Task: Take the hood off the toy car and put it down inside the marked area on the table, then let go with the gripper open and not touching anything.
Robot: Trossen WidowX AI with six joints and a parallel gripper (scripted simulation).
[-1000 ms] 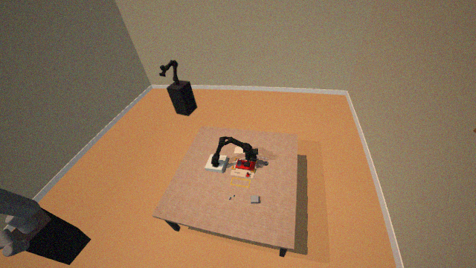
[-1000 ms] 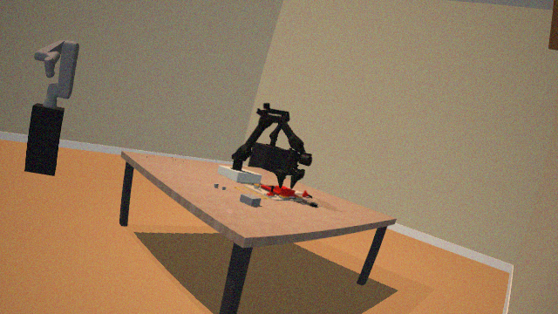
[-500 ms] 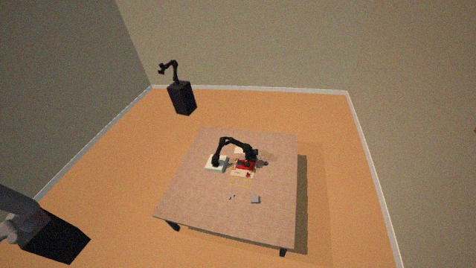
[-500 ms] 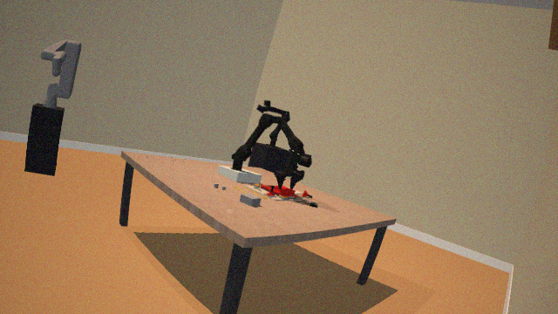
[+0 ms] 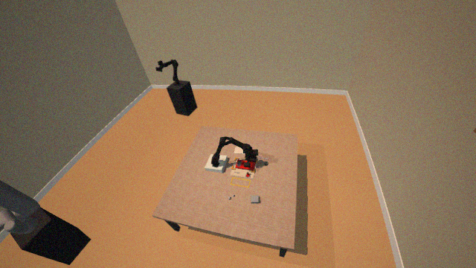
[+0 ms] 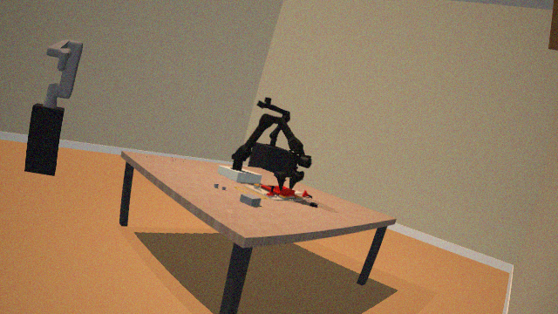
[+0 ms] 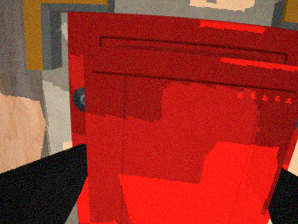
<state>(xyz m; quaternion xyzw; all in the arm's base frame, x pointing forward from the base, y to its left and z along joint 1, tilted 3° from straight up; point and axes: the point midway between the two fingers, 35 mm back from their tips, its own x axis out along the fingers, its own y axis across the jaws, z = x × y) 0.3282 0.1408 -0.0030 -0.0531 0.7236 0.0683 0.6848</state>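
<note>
Right now my gripper tip is right at the red hood. From my gripper tip the other things lie so: beige sheet (180 mm to the left, 180 mm behind, 30 mm below).
</note>
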